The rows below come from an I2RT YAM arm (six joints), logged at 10 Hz.
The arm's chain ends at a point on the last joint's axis. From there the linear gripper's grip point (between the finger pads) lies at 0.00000 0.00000 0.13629 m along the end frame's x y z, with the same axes.
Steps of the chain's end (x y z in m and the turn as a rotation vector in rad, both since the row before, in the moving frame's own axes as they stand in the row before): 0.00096, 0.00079, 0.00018, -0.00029, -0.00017, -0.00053; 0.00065, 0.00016, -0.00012, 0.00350, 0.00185, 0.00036; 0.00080, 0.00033, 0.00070, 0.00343, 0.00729, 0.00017; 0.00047, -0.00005, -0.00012, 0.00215, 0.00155, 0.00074; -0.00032, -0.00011, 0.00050, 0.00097, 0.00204, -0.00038; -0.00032, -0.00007, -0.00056, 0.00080, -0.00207, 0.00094; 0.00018, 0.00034, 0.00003, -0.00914, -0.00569, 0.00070; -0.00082, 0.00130, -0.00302, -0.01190, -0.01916, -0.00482; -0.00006, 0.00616, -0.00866, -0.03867, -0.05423, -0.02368
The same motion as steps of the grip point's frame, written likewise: 0.00094, 0.00083, 0.00018, -0.00029, -0.00017, -0.00053; 0.00090, -0.00032, -0.00012, 0.00350, 0.00185, 0.00036; 0.00179, -0.00014, 0.00070, 0.00343, 0.00729, 0.00017; 0.00068, -0.00034, -0.00012, 0.00215, 0.00155, 0.00074; -0.00004, -0.00024, 0.00050, 0.00097, 0.00204, -0.00038; -0.00060, -0.00018, -0.00056, 0.00080, -0.00207, 0.00094; -0.00060, 0.00159, 0.00002, -0.00914, -0.00569, 0.00070; -0.00343, 0.00293, -0.00305, -0.01190, -0.01916, -0.00482; -0.00738, 0.01151, -0.00896, -0.03867, -0.05423, -0.02368
